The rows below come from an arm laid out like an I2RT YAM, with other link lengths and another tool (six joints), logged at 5 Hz.
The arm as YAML. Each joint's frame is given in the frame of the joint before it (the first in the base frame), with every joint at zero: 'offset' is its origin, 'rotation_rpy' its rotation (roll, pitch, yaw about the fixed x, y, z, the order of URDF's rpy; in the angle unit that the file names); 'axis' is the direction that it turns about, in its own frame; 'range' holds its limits. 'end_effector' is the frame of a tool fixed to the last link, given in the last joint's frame.
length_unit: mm
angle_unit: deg
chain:
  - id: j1
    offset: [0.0, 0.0, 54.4]
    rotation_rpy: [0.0, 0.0, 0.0]
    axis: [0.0, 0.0, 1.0]
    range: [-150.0, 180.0]
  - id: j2
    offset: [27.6, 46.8, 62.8]
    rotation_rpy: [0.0, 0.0, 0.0]
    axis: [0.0, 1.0, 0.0]
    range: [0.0, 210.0]
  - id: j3
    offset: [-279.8, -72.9, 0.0]
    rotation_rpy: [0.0, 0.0, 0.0]
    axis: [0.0, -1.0, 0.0]
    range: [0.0, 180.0]
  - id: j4
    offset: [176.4, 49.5, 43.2]
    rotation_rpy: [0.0, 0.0, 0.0]
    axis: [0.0, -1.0, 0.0]
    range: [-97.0, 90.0]
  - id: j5
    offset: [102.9, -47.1, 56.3]
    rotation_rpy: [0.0, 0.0, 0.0]
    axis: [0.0, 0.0, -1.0]
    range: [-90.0, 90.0]
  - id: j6
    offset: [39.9, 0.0, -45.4]
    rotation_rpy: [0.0, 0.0, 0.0]
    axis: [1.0, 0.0, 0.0]
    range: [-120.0, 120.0]
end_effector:
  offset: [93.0, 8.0, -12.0]
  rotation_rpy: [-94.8, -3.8, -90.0]
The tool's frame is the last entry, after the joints.
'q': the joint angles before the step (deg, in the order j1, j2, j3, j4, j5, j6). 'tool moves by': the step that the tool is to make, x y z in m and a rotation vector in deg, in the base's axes. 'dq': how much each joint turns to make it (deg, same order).
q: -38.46 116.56 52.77 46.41 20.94 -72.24
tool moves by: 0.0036 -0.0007 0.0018 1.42 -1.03 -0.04
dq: 0.05 -0.30 1.75 -2.77 -0.45 1.81
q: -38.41 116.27 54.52 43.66 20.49 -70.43
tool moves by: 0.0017 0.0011 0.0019 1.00 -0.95 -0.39
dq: 0.23 -0.46 0.83 -1.72 0.16 1.60
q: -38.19 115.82 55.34 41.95 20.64 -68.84
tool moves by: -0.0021 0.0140 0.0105 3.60 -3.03 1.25
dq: 0.47 -4.34 -0.68 -4.97 -2.28 4.44
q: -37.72 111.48 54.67 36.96 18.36 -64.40
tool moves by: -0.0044 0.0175 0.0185 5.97 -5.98 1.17
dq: 0.11 -6.14 0.14 -7.39 -3.92 7.80
